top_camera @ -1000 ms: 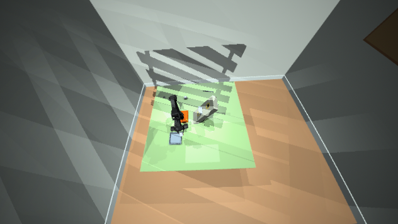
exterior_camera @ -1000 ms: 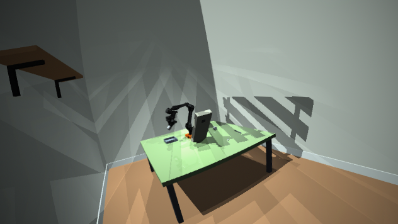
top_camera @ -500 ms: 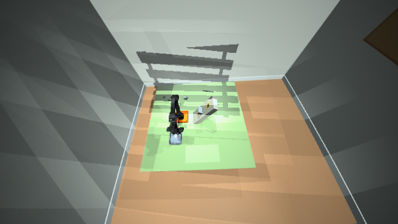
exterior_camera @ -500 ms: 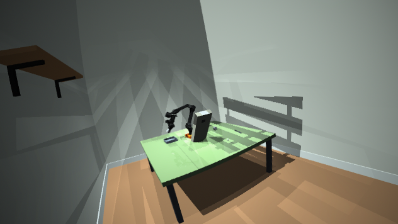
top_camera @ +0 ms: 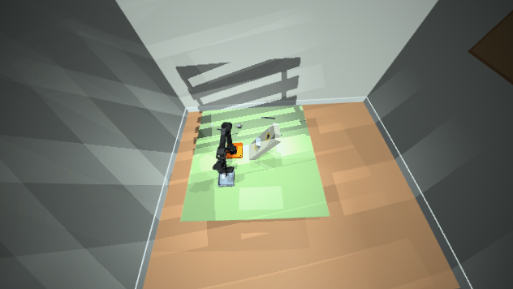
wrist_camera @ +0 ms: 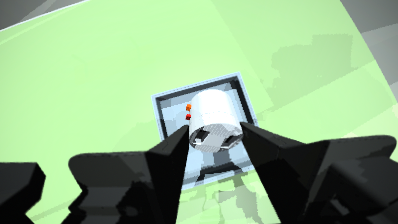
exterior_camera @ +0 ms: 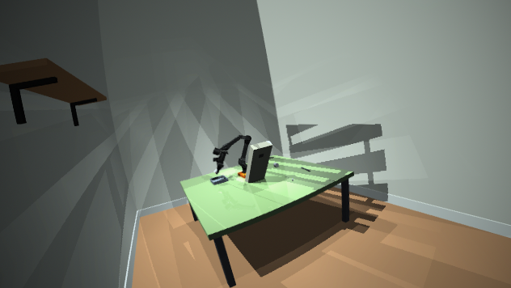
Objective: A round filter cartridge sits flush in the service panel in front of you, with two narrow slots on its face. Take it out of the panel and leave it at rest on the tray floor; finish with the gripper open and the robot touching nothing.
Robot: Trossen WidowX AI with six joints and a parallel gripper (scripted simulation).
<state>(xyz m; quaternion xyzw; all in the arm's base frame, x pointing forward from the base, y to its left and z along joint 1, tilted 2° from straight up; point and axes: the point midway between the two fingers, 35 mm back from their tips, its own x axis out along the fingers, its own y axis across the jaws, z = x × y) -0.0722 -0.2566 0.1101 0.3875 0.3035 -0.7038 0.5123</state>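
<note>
My gripper tip is now 10 cm above the blue-grey tray. Round my gripper tip: round filter cartridge right at my gripper tip.
</note>
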